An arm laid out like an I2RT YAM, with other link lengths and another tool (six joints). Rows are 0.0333 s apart.
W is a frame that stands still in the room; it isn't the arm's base.
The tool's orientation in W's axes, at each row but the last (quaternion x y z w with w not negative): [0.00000 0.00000 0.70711 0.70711]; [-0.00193 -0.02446 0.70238 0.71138]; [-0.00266 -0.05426 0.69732 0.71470]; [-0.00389 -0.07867 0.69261 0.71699]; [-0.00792 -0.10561 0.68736 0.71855]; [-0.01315 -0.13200 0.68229 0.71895]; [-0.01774 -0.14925 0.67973 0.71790]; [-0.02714 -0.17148 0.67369 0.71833]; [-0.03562 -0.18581 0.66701 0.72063]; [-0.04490 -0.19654 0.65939 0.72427]
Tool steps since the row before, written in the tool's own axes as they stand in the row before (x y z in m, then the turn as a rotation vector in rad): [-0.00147 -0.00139 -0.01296 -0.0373 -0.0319 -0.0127]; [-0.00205 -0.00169 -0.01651 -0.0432 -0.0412 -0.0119]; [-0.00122 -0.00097 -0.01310 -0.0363 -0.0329 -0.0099]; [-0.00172 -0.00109 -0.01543 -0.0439 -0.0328 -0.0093]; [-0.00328 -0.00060 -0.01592 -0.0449 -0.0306 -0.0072]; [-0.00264 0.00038 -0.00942 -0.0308 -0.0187 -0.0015]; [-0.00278 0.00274 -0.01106 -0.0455 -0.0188 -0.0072]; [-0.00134 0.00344 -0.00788 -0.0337 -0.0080 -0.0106]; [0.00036 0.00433 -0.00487 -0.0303 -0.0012 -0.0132]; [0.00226 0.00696 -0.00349 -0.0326 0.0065 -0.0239]
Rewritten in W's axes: [0.00139 -0.00147 -0.01296 0.0319 -0.0373 -0.0127]; [0.00228 -0.00155 -0.01649 0.0411 -0.0433 -0.0117]; [0.00200 -0.00030 -0.01304 0.0328 -0.0364 -0.0099]; [0.00286 -0.00016 -0.01530 0.0324 -0.0440 -0.0101]; [0.00307 -0.00115 -0.01593 0.0299 -0.0451 -0.0086]; [0.00150 -0.00105 -0.00962 0.0175 -0.0314 -0.0030]; [-0.00011 -0.00056 -0.01171 0.0185 -0.0448 -0.0112]; [-0.00111 0.00052 -0.00862 0.0095 -0.0316 -0.0149]; [-0.00255 0.00177 -0.00574 0.0041 -0.0271 -0.0186]; [-0.00520 0.00376 -0.00495 0.0004 -0.0263 -0.0314]
